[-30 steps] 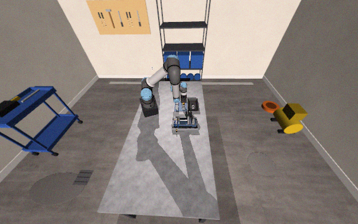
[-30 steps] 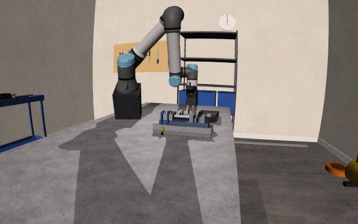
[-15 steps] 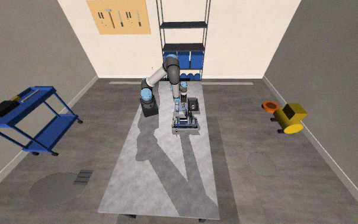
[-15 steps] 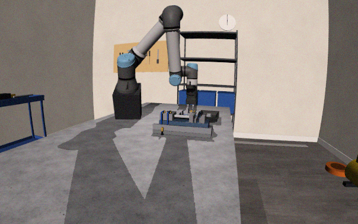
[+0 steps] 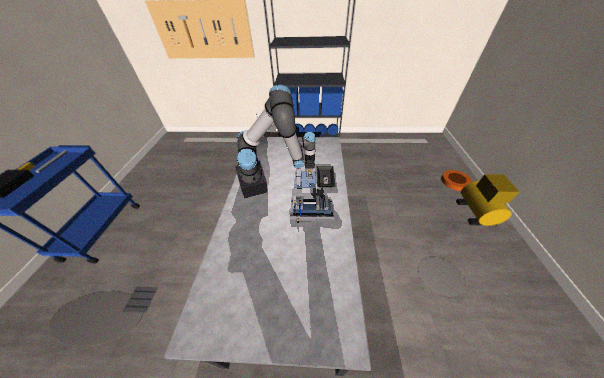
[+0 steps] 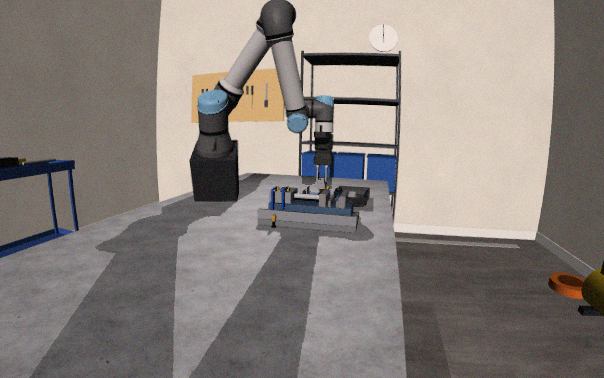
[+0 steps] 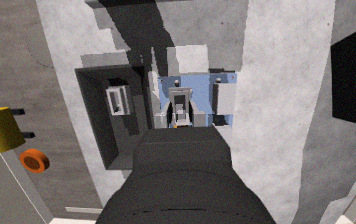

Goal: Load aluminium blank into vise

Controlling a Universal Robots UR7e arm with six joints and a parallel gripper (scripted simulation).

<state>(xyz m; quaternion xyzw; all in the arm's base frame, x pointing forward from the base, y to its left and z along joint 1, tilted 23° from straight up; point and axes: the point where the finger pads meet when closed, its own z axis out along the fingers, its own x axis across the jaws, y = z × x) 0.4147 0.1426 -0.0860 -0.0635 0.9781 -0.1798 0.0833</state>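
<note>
Now: hand 90 mm to the right of the brass blank, 80 mm above it and 10 mm past it. From my hand the other things lie so: vise 270 mm to the right, 60 mm below, 40 mm ahead.
</note>
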